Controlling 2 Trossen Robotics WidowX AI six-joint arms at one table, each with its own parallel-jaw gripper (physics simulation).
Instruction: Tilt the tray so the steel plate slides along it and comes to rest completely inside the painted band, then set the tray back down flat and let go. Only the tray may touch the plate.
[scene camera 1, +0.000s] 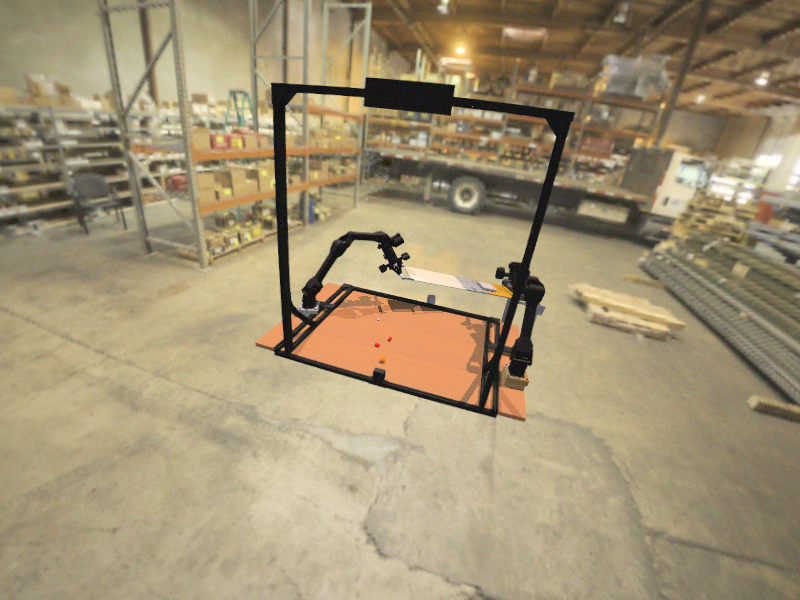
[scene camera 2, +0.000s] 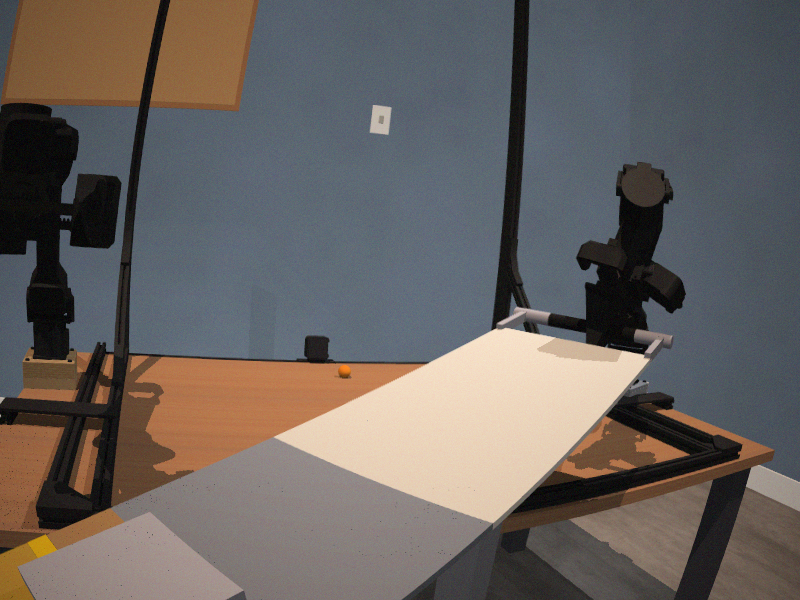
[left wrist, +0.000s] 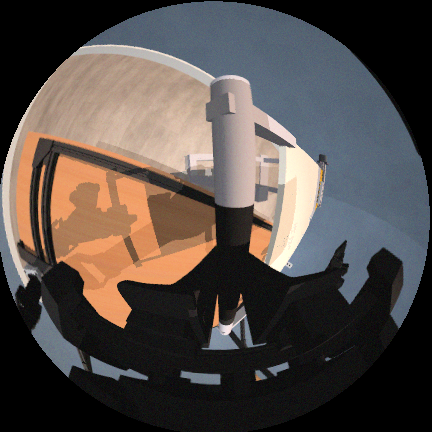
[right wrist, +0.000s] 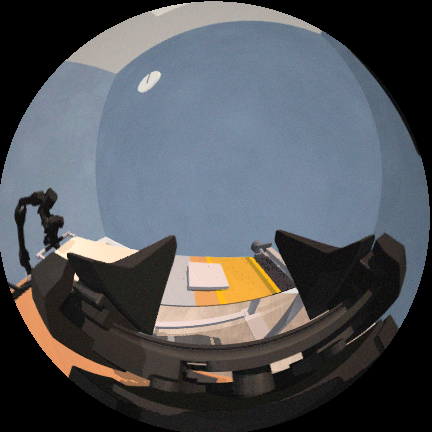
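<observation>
The long cream tray (scene camera 1: 433, 277) (scene camera 2: 469, 417) (right wrist: 90, 250) is tilted, its handle end raised. My left gripper (scene camera 1: 395, 262) (scene camera 2: 614, 339) (left wrist: 226, 249) is shut on the tray's handle bar (scene camera 2: 535, 316) (left wrist: 233, 160) and holds that end up. The pale steel plate (right wrist: 207, 275) (scene camera 2: 154, 566) (scene camera 1: 487, 286) lies near the low end, across the border of the grey band (scene camera 2: 308, 524) (right wrist: 177, 282) and the orange-yellow band (right wrist: 241, 278). My right gripper (right wrist: 226, 238) (scene camera 1: 511, 274) is open and empty, just off the tray's low end.
The wooden table (scene camera 1: 433, 351) sits inside a black frame (scene camera 1: 281, 238). Small red and orange balls (scene camera 1: 381, 360) (scene camera 2: 344, 370) lie on it. A grey support (right wrist: 282, 314) stands under the tray's low end. A black strip (right wrist: 273, 270) ends the tray.
</observation>
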